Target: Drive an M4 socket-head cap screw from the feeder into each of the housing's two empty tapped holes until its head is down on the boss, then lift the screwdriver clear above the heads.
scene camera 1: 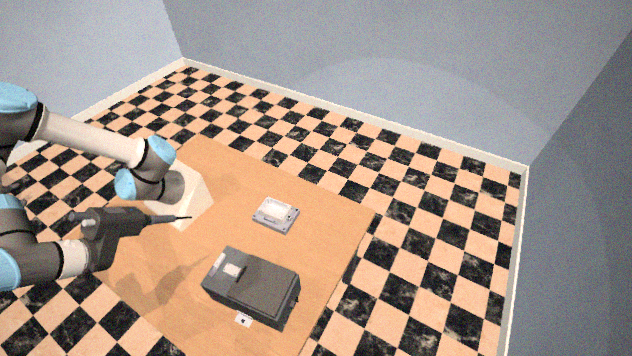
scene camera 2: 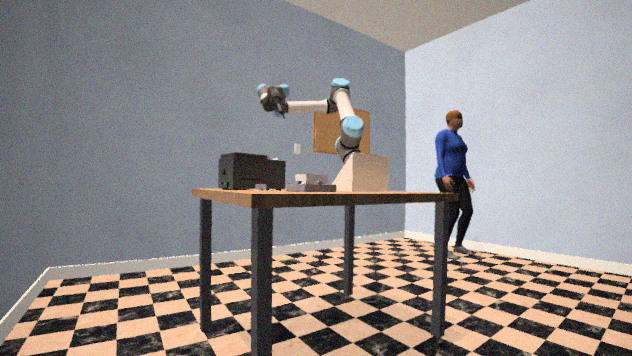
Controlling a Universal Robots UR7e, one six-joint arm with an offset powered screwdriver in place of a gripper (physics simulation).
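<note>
There is a dark screw feeder (scene camera 1: 220,284) that I can see, and scene camera 2 gives me a sight of the feeder (scene camera 2: 273,175) too.
</note>
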